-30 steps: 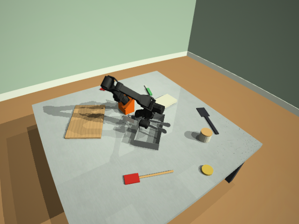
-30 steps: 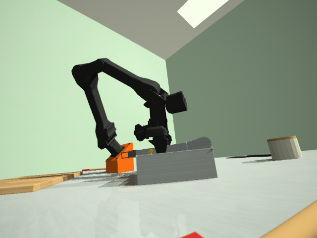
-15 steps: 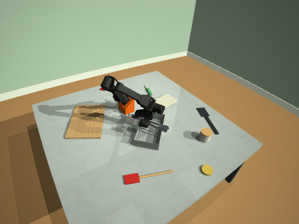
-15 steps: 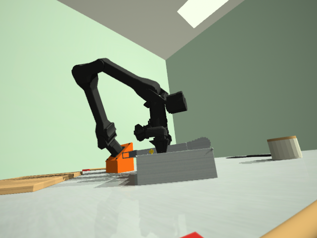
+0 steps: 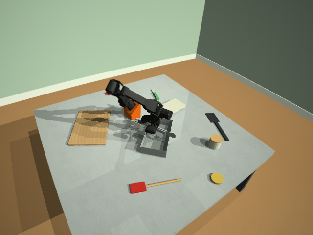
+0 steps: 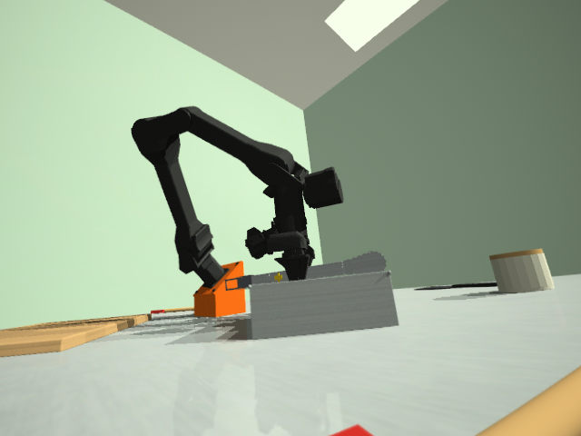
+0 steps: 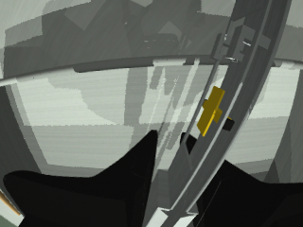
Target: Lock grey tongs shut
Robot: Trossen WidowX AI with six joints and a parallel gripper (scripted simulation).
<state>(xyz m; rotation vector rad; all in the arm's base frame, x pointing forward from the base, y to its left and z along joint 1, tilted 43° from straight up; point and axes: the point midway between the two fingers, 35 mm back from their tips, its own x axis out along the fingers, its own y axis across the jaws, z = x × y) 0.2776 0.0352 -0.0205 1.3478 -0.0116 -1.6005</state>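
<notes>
Now: gripper tip 3 cm short of the grey roasting tin and 1 cm to the right of it. The rest, counted from my gripper tip: red spatula (33 cm ahead, 20 cm to the right, 2 cm below); then yellow lock piece (3 cm behind, 2 cm to the right, 4 cm above); then cream block (22 cm behind, 30 cm to the left, 2 cm below).
</notes>
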